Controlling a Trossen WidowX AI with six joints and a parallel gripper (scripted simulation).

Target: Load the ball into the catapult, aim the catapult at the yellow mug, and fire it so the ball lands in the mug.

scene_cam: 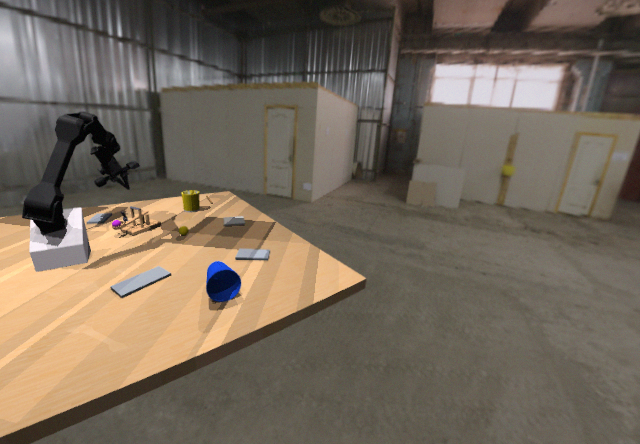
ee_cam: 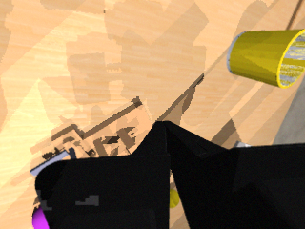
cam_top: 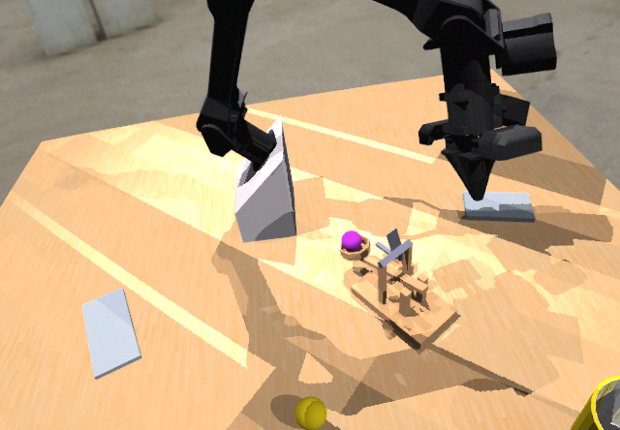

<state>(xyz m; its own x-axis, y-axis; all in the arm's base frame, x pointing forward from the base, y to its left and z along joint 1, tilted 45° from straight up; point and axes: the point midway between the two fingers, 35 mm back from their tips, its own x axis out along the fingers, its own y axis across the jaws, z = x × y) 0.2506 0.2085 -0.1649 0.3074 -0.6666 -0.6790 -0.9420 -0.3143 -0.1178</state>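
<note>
The purple ball lies 160 mm to the right of my gripper tip, 100 mm below it and 70 mm behind it. From my gripper tip the other things lie so: yellow ball 280 mm to the right, 160 mm ahead, 140 mm below; then wooden catapult 120 mm to the right, 110 mm below, 20 mm behind; then yellow mug 290 mm ahead, 140 mm below, 50 mm to the left.
</note>
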